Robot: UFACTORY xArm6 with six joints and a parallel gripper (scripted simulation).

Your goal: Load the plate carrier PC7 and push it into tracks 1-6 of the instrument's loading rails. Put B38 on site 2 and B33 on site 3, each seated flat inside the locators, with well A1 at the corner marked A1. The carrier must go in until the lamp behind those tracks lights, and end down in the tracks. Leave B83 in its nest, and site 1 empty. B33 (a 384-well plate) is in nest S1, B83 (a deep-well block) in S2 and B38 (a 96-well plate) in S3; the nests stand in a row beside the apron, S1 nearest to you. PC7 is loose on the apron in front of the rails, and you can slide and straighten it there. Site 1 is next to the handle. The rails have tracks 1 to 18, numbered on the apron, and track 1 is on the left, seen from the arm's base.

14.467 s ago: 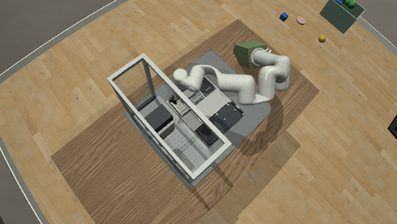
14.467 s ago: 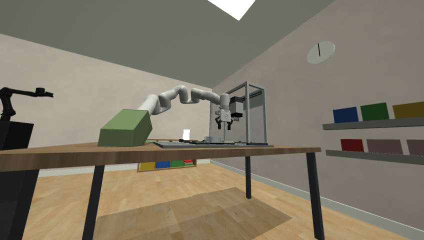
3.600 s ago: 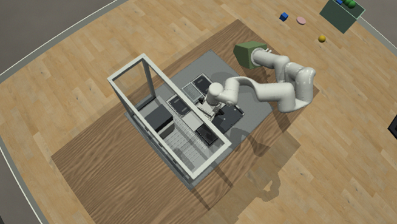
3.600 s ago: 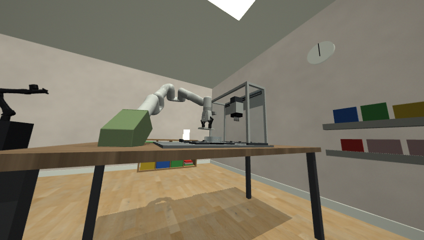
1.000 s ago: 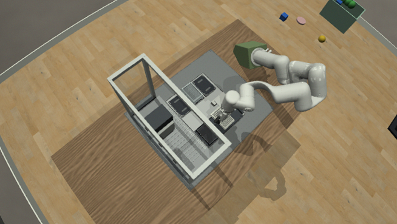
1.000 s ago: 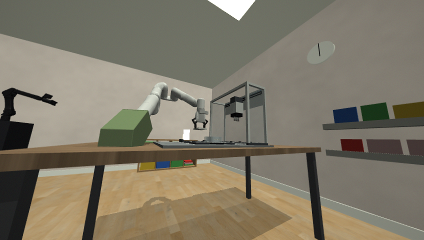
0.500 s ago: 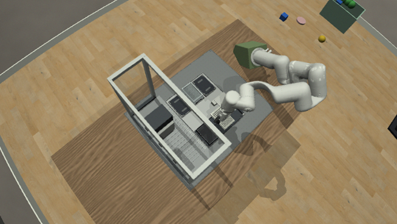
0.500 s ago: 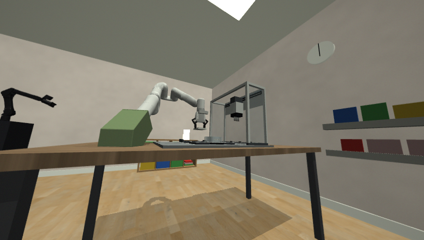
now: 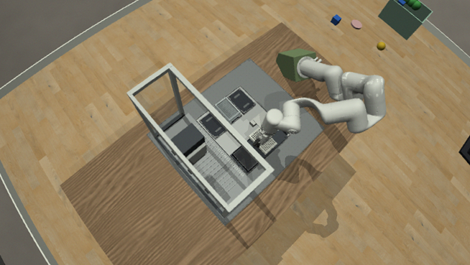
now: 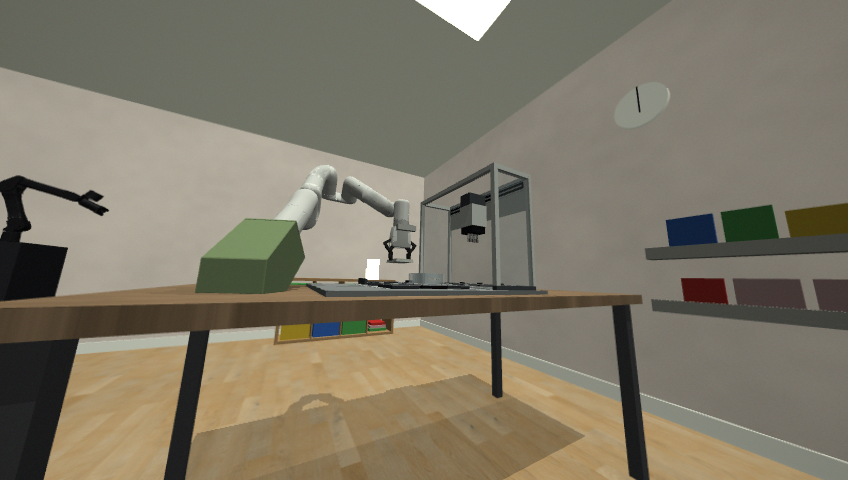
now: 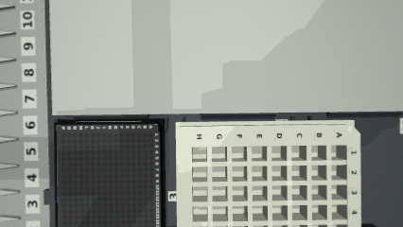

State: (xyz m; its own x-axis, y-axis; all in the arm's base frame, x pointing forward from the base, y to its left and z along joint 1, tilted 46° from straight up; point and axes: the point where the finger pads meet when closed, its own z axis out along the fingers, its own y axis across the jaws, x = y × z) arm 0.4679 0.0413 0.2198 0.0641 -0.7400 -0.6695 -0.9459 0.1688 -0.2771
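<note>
Now: the dark plate carrier 110 mm below my hand and 10 mm behind it. From my hand the other things lie so: white 96-well plate (10 mm below); deep-well block (270 mm to the right, 90 mm below, 10 mm ahead); dark 384-well plate (110 mm below, 100 mm ahead, 10 mm to the left).
</note>
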